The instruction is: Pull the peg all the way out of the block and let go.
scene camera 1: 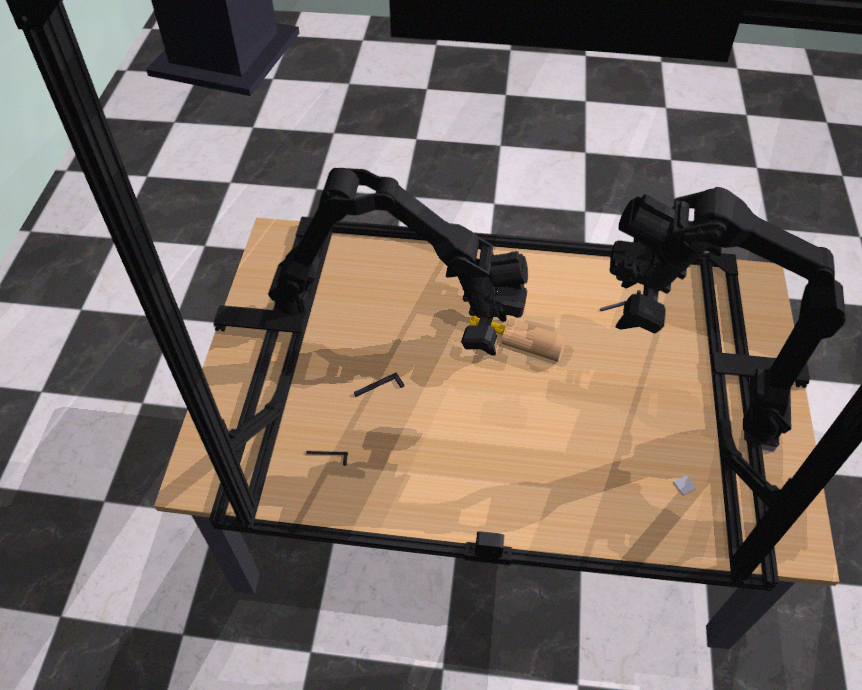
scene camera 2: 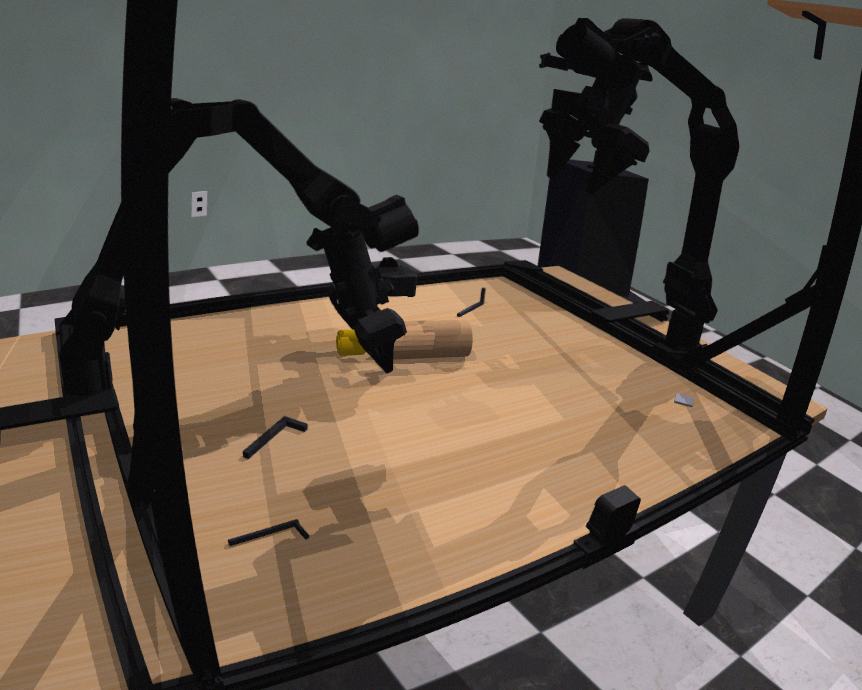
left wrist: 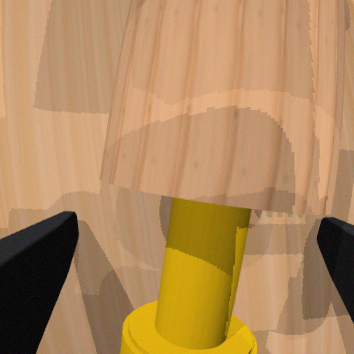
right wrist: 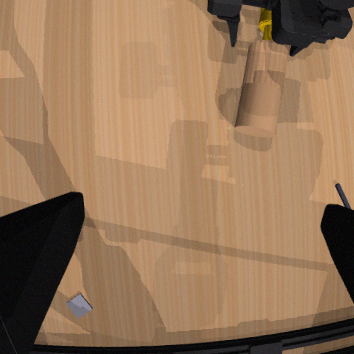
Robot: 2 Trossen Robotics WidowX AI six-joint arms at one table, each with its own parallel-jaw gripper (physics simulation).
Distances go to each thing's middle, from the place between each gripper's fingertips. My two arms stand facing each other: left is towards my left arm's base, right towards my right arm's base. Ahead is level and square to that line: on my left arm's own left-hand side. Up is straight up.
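Yellow peg (left wrist: 205,242): 27 cm below my right hand, 10 cm ahead of it and 22 cm to the left of it. My right gripper is 26 cm above the wooden cylinder block (scene camera 2: 441,338), 9 cm short of it and 15 cm to the right of it.
Wooden cylinder block: 3 cm above my left hand and 7 cm to the right of it. My left hand is 3 cm below the yellow peg and 1 cm short of it.
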